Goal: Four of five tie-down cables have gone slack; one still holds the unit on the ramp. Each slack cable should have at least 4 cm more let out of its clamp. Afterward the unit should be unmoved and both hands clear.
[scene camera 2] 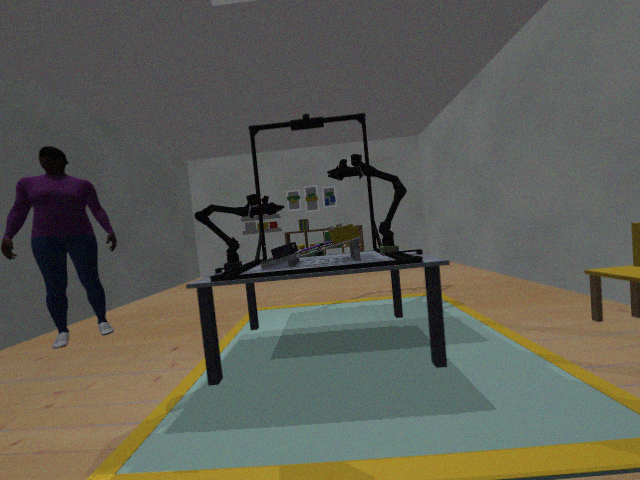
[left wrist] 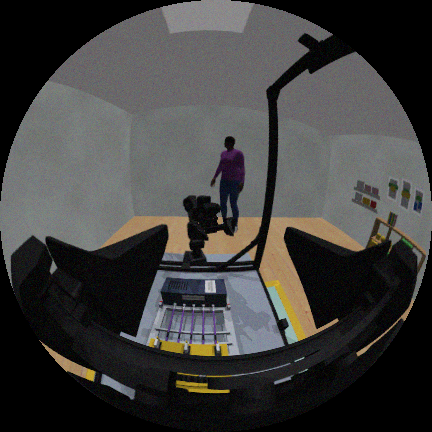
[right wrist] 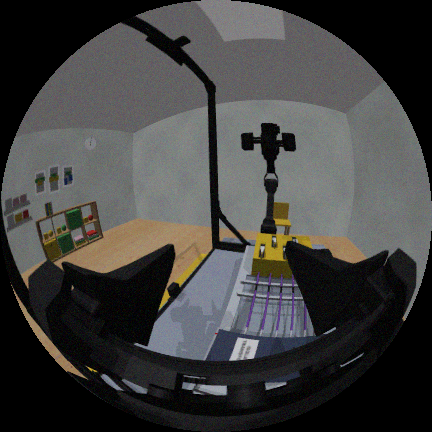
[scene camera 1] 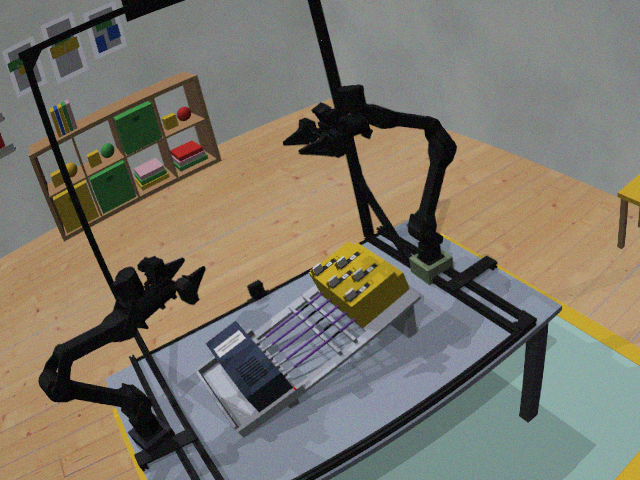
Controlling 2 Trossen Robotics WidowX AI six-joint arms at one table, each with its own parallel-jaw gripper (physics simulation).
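The dark blue unit (scene camera 1: 253,361) (scene camera 2: 283,251) (left wrist: 193,291) (right wrist: 220,345) sits at the low end of the grey ramp (scene camera 1: 398,308). Purple cables (scene camera 1: 320,338) (left wrist: 193,322) (right wrist: 266,310) run from it up to the yellow block (scene camera 1: 392,289) (scene camera 2: 344,235) (left wrist: 170,347) (right wrist: 267,267), which bears several clamps with levers. Which cables are slack is too small to tell. My left gripper (scene camera 1: 293,147) (scene camera 2: 329,174) (right wrist: 266,133) is open and empty, high above and behind the block. My right gripper (scene camera 1: 192,264) (scene camera 2: 282,207) (right wrist: 231,249) is open and empty, raised above the unit's end of the table.
A black overhead frame (scene camera 1: 325,46) (scene camera 2: 255,170) (left wrist: 273,165) (right wrist: 213,150) stands over the table. A small black box (scene camera 1: 255,289) is at the table's back edge. A person (scene camera 2: 59,206) (left wrist: 232,165) stands beyond the right arm's side. A low shelf stands by the wall.
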